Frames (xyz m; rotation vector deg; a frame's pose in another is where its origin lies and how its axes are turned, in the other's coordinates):
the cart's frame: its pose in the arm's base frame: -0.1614 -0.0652 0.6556 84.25 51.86 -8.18
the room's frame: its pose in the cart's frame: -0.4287 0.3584 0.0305 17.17 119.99 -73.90
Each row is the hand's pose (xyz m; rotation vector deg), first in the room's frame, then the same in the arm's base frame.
Working: the room's frame: its pose in the arm's base frame: -0.2240 -0.2223 1.1891 -22.13 -152.51 -21.01

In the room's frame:
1: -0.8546 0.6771 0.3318 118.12 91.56 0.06
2: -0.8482 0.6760 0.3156 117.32 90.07 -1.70
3: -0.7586 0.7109 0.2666 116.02 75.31 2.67
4: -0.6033 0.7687 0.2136 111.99 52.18 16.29
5: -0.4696 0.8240 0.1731 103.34 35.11 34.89
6: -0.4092 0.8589 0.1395 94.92 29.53 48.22
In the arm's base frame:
1: 0.6166 0.3286 0.6516 25.57 -28.77 77.49
2: 0.6167 0.3239 0.6684 26.67 -30.73 77.18
3: 0.5680 0.3598 0.7578 21.46 -43.05 82.16
4: 0.4708 0.4295 0.8842 5.62 -61.04 90.30
5: 0.3871 0.4963 0.9895 -17.43 -73.10 93.40
6: 0.3581 0.5308 1.0525 -34.21 -76.03 90.51

